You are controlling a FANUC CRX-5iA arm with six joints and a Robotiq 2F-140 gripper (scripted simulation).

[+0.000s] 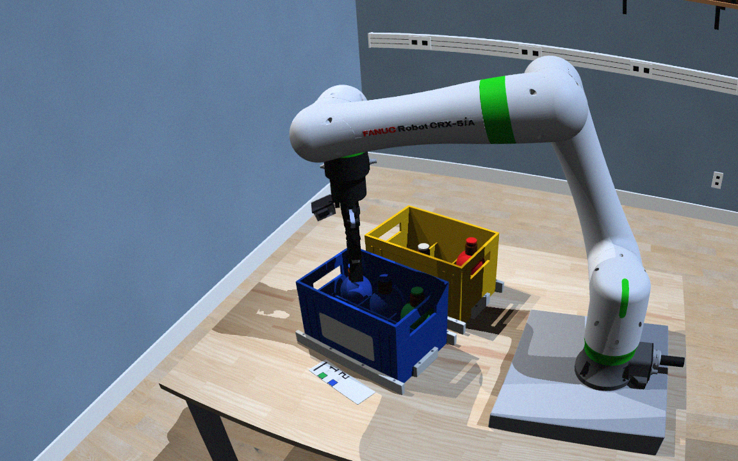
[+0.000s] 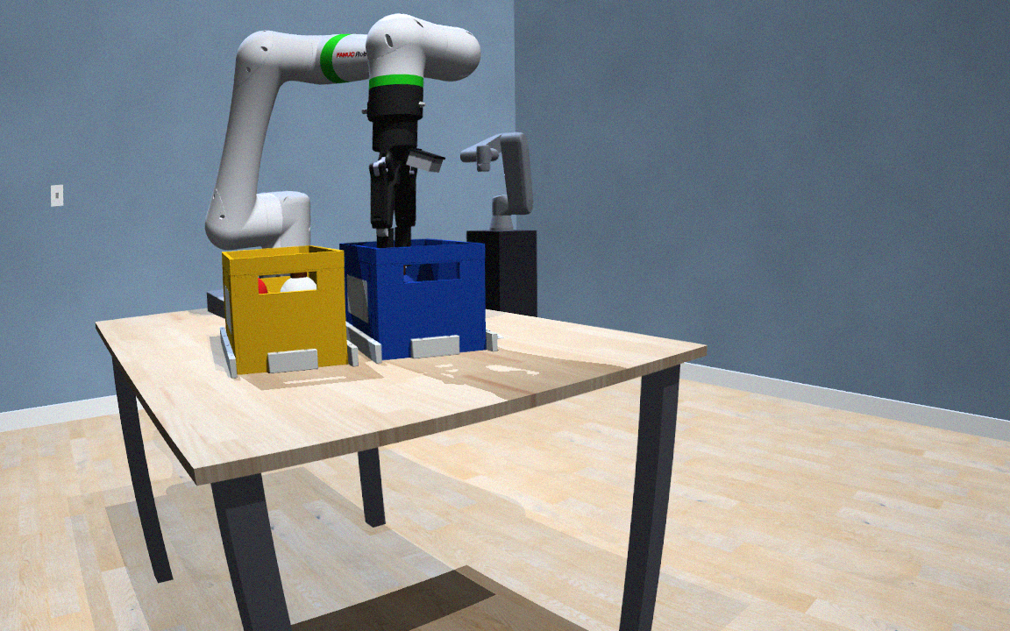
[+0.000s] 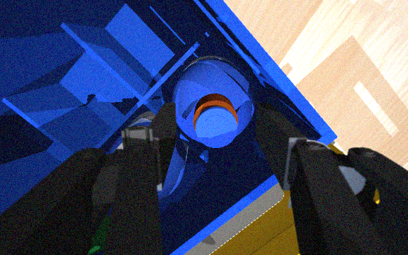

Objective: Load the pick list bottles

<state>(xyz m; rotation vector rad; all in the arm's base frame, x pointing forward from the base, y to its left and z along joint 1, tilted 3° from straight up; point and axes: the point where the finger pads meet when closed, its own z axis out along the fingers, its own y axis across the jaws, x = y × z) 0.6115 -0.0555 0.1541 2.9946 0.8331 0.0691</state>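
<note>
Now: hand 70 mm past the blue crate, 70 mm to the right of it and 90 mm above it. Round my hand: green-label bottle: 170 mm behind, 50 mm to the left, 80 mm below; yellow crate: 130 mm behind, 170 mm to the right, 90 mm below; white-label bottle: 120 mm behind, 130 mm to the right, 80 mm below.
</note>
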